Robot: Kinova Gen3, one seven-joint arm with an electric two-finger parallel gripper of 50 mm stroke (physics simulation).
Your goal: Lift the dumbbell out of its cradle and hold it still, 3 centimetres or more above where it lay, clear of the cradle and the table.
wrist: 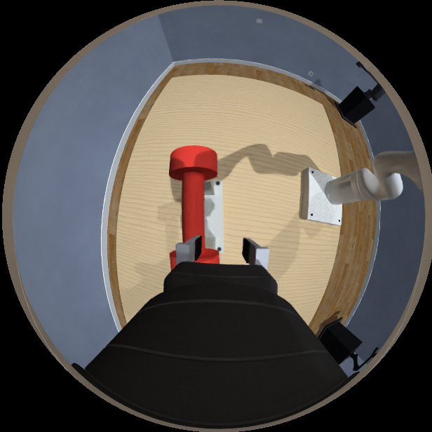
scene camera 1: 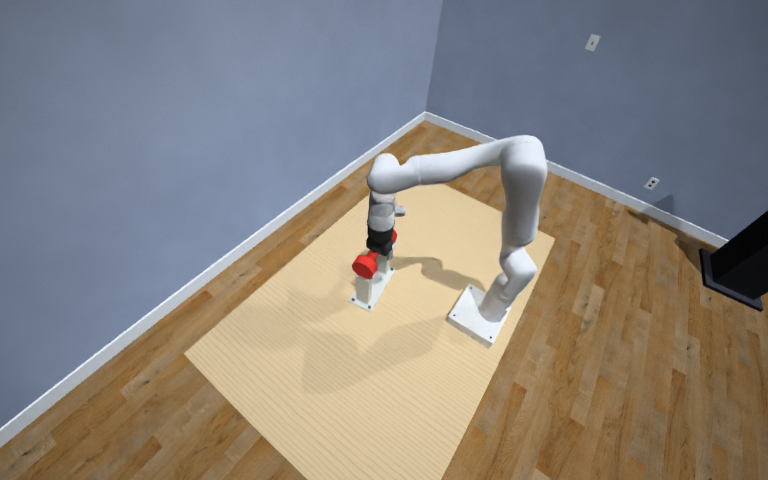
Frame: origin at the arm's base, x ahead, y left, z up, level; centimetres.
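Where they show: gripper, fingertip midpoint: (scene camera 1: 382, 254); arm's base, link origin: (scene camera 1: 490, 311).
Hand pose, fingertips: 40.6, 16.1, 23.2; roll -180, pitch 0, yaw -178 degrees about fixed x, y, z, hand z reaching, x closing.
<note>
Each offset is from my fingertips to the top centre of the thing, as dx, dy, dz. Level surfaces: height alone.
The red dumbbell @(+4.9, -3.8, -1.1) (scene camera 1: 364, 266) (wrist: 193, 210) lies level across the posts of the white cradle @(+4.9, -3.8, -7.1) (scene camera 1: 364, 290) (wrist: 217, 215). Its near head in the wrist view is partly hidden by the left finger and the gripper body. My gripper (scene camera 1: 386, 254) (wrist: 221, 245) is open with nothing between its fingers. In the wrist view the left finger overlaps the handle where it meets the near head, and the right finger is off to the right of the dumbbell. In the scene view the gripper covers part of the handle; its exact height over it is hard to tell.
The cradle stands on the pale wooden table top @(dz -28.0) (scene camera 1: 396, 390) (wrist: 250, 115). The arm's white base plate (scene camera 1: 467, 319) (wrist: 316, 200) is to the right of the cradle. A black stand (scene camera 1: 741, 266) (wrist: 356, 106) is on the floor at the right.
</note>
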